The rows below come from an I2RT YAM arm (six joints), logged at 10 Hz.
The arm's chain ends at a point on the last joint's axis. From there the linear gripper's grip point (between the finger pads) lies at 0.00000 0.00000 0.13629 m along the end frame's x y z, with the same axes.
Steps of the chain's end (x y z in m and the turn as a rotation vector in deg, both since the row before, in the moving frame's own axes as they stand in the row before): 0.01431 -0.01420 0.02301 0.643 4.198 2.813; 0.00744 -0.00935 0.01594 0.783 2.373 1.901; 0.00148 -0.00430 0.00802 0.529 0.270 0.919; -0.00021 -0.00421 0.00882 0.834 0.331 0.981; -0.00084 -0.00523 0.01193 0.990 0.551 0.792; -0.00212 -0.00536 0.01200 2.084 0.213 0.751; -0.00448 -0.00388 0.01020 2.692 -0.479 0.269; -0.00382 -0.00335 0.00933 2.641 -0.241 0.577; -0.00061 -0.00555 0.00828 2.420 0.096 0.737; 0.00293 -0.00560 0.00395 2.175 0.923 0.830
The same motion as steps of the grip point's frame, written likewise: 0.02432 -0.01548 0.02264 0.643 4.198 2.813; 0.01311 -0.01112 0.01581 0.783 2.373 1.901; 0.00213 -0.00555 0.00801 0.529 0.270 0.919; 0.00059 -0.00619 0.00880 0.834 0.331 0.981; 0.00049 -0.00758 0.01190 0.990 0.551 0.792; -0.00158 -0.01031 0.01191 2.084 0.213 0.751; -0.00560 -0.01028 0.01004 2.692 -0.479 0.269; -0.00436 -0.00963 0.00918 2.641 -0.241 0.577; -0.00034 -0.01130 0.00816 2.420 0.096 0.737; 0.00516 -0.01076 0.00383 2.175 0.923 0.830
